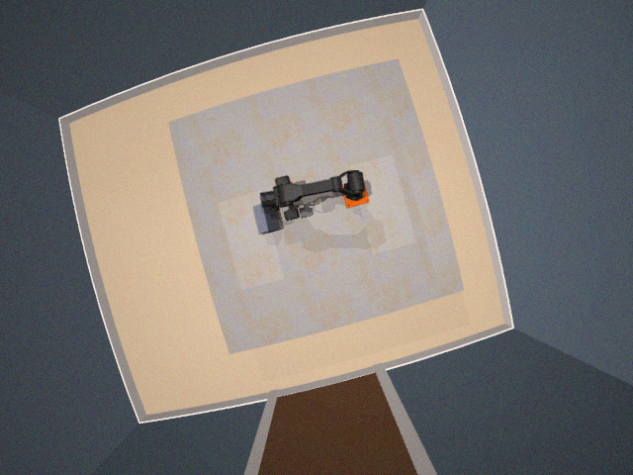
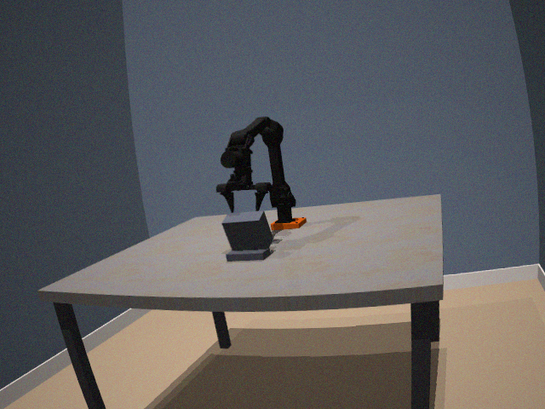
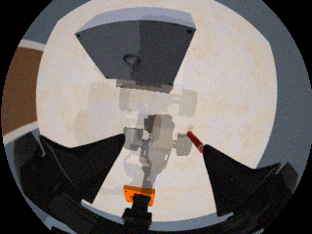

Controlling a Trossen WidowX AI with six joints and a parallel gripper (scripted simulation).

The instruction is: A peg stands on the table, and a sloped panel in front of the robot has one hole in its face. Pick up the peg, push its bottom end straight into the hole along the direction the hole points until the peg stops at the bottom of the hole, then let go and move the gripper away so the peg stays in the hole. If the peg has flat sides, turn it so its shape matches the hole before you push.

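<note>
My gripper tip is now 8 cm to the left of the red peg, 7 cm above it and 2 cm past it. Round my gripper tip: panel foot (14 cm ahead, 11 cm below, 7 cm to the left); grey sloped panel (11 cm ahead, 7 cm to the left, 4 cm below).
</note>
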